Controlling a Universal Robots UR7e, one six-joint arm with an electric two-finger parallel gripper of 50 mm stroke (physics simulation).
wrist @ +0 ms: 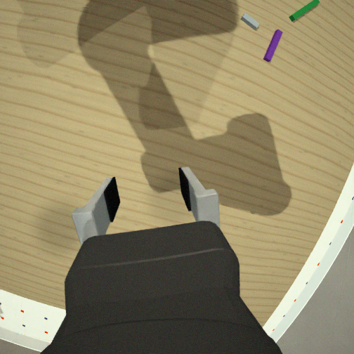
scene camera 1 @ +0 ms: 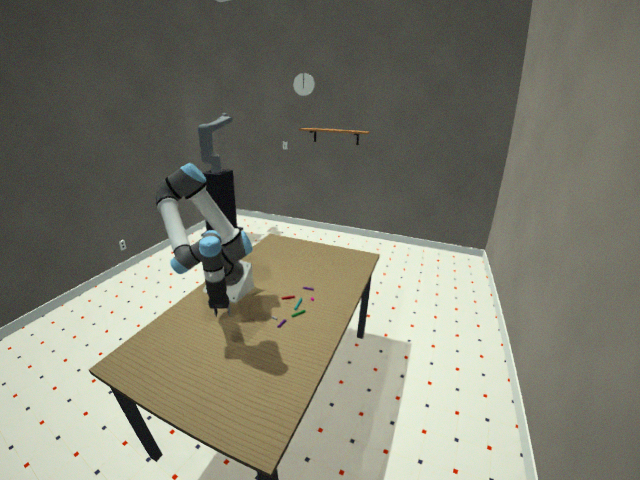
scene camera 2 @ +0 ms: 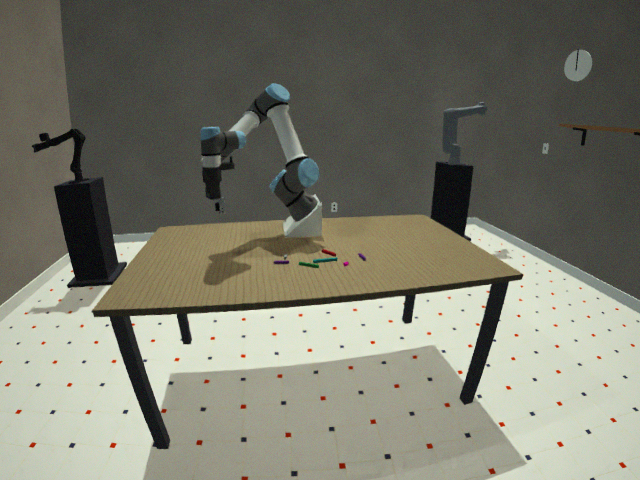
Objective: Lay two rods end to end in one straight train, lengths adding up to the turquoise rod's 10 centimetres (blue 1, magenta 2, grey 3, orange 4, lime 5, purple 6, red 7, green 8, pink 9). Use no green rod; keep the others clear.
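Observation:
My gripper is open and empty, high above the table, left of the rods in scene camera 2. The turquoise rod lies amid the group. The red rod lies behind it in scene camera 2. The small magenta rod and a purple rod lie to its right there. The grey rod and another purple rod lie to its left. All these rods lie apart.
The green rod lies between the turquoise rod and the left purple rod in scene camera 2. The arm's white base stands at the back edge of the wooden table. The arm's shadow falls across the table.

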